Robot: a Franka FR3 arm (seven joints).
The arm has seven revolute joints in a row. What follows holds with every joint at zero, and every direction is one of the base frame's. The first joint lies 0.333 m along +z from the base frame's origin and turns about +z. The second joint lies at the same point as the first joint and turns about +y. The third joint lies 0.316 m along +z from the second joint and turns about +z. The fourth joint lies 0.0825 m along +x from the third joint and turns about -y. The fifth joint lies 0.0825 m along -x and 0.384 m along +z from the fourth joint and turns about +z. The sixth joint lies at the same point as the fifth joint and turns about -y. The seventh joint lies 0.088 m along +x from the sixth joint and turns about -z. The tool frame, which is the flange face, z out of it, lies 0.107 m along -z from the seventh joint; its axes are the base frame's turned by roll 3.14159, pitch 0 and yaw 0 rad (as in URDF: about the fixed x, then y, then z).
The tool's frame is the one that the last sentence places.
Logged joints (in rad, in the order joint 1, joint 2, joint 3, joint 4, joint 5, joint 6, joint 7), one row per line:
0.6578 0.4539 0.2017 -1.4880 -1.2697 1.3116 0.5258
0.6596 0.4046 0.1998 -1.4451 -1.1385 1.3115 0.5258
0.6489 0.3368 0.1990 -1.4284 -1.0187 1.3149 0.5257
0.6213 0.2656 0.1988 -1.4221 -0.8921 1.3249 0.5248
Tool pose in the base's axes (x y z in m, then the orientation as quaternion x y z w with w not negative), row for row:
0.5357 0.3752 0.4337 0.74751 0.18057 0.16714 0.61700
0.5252 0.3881 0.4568 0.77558 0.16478 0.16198 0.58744
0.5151 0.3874 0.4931 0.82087 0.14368 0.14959 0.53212
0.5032 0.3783 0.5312 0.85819 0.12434 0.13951 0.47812
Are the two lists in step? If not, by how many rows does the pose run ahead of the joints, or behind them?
The pose runs 1 row behind the joints: the pose in row i belongs to the joints in row i - 1.
